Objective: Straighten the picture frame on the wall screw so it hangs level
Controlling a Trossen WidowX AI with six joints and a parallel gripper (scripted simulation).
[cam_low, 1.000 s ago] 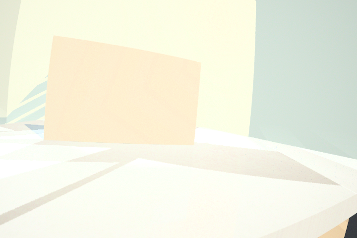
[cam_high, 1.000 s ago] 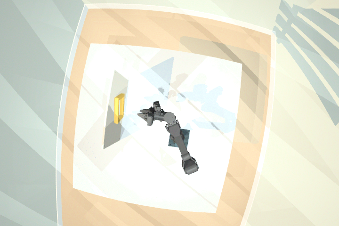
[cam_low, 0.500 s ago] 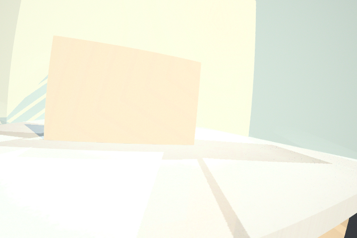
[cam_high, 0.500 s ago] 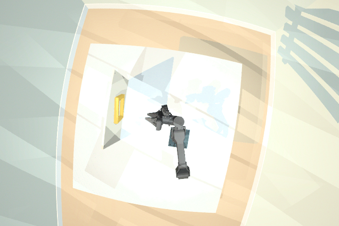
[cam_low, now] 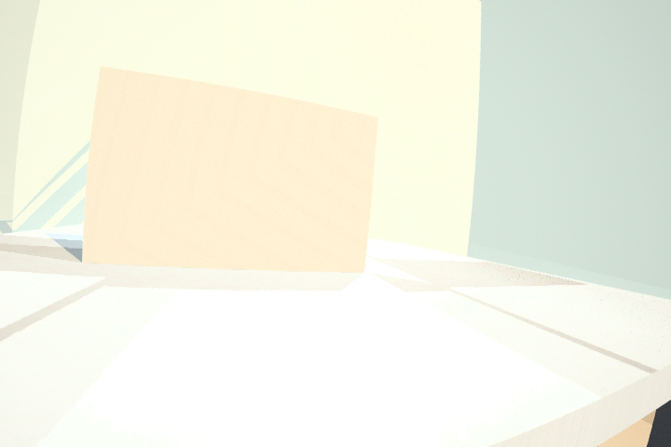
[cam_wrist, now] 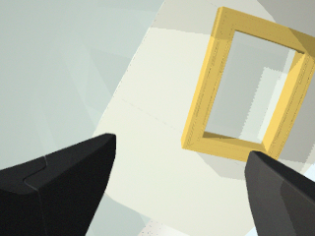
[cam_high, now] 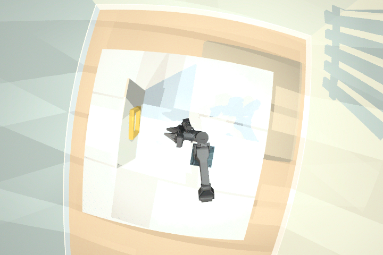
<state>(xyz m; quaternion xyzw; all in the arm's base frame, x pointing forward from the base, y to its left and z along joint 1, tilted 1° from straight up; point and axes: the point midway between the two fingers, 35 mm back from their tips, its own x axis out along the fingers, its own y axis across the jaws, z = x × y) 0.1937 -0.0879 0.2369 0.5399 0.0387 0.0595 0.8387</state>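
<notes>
Right now my gripper tip is 21 cm short of the picture frame, 9 cm above it and 1 cm to the right of it. The rest, counted from my gripper tip: grey wall panel (22 cm ahead, 10 cm below, 3 cm to the left).
</notes>
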